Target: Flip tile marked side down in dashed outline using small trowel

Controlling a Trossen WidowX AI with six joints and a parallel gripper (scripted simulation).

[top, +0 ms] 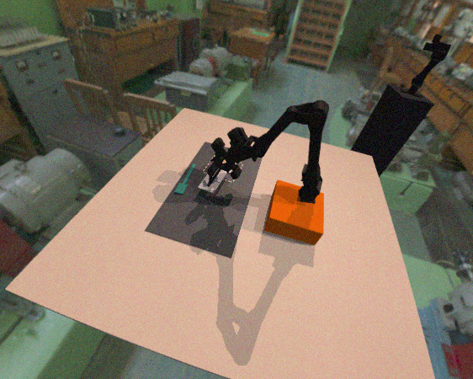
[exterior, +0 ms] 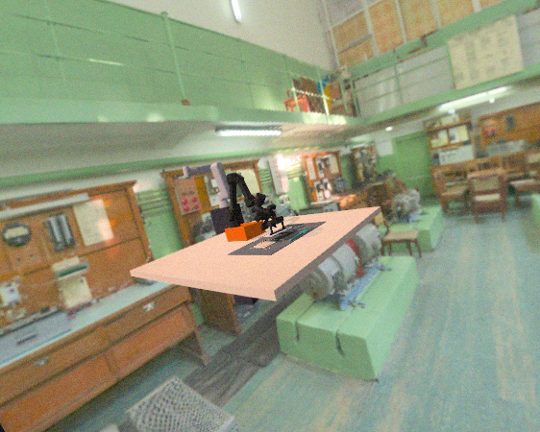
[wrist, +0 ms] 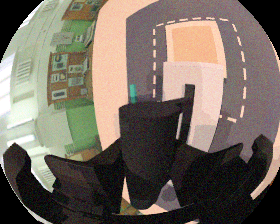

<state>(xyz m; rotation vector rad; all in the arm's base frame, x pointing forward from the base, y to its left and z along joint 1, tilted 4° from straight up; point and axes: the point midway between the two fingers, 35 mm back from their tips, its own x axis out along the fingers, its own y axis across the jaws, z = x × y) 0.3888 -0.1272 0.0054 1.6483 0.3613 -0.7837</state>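
The tile is 110 mm to the right of my gripper tip, 80 mm below it and 50 mm behind it. Also, from my gripper tip: dark grey mat 110 mm below, 50 mm to the left, 20 mm behind; then teal trowel 120 mm ahead, 80 mm below, 50 mm to the left.
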